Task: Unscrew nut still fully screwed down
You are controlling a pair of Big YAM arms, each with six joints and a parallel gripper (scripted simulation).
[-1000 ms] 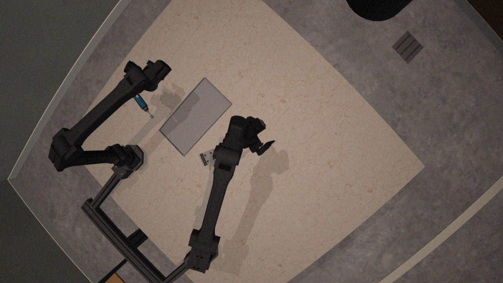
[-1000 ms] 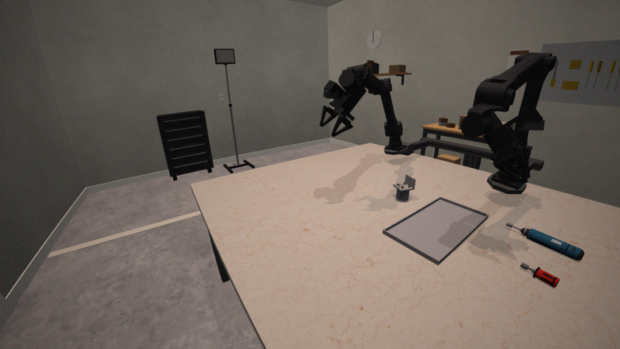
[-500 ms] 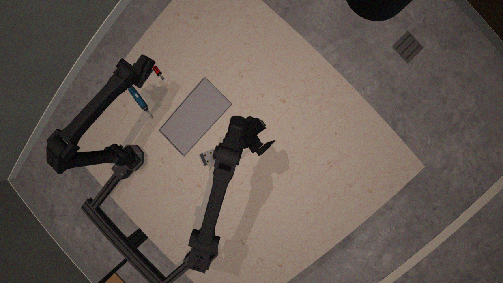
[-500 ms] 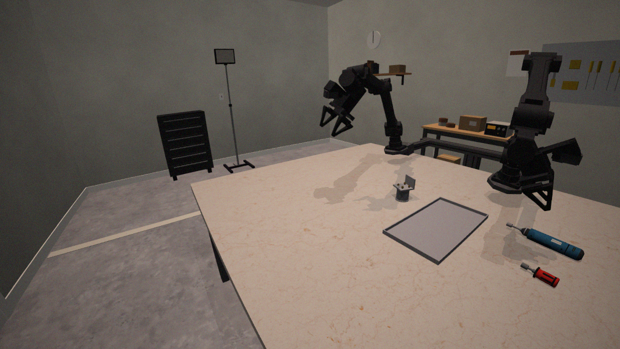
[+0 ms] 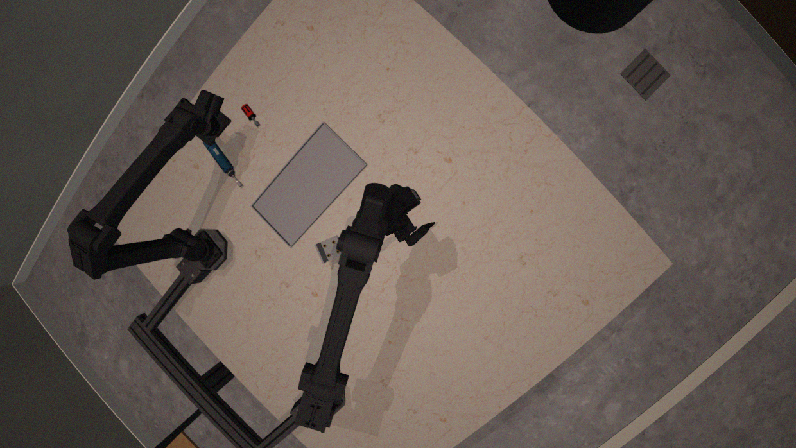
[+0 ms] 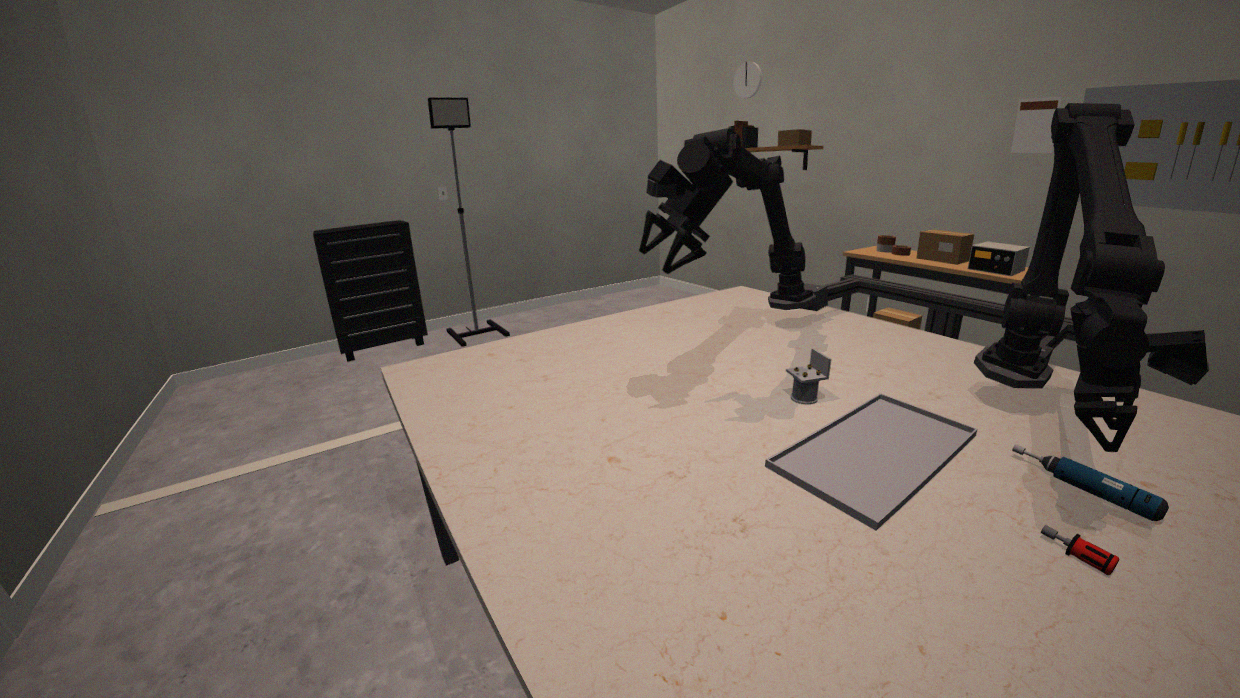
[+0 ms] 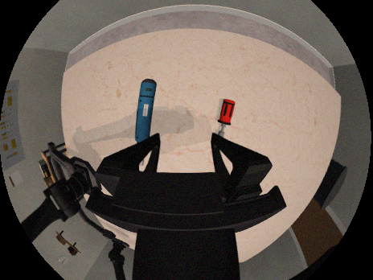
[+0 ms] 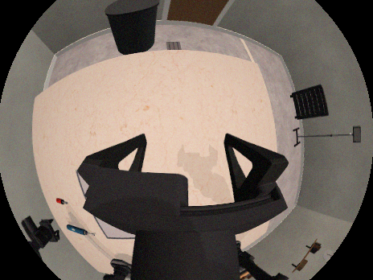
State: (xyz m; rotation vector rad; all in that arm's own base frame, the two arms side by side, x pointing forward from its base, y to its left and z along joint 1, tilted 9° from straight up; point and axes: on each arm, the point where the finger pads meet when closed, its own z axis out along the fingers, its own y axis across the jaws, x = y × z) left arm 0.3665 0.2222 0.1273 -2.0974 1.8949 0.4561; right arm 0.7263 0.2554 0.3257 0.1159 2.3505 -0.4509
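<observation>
Now: right hand 36 cm past the grey bracket, 28 cm above it and 9 cm to the right of it. Also, from my right hand: flat grey tray (35 cm below, 32 cm to the left, 31 cm behind); joint module (35 cm behind, 32 cm below, 9 cm to the left); red-handled screwdriver (66 cm to the left, 34 cm below, 31 cm behind).
</observation>
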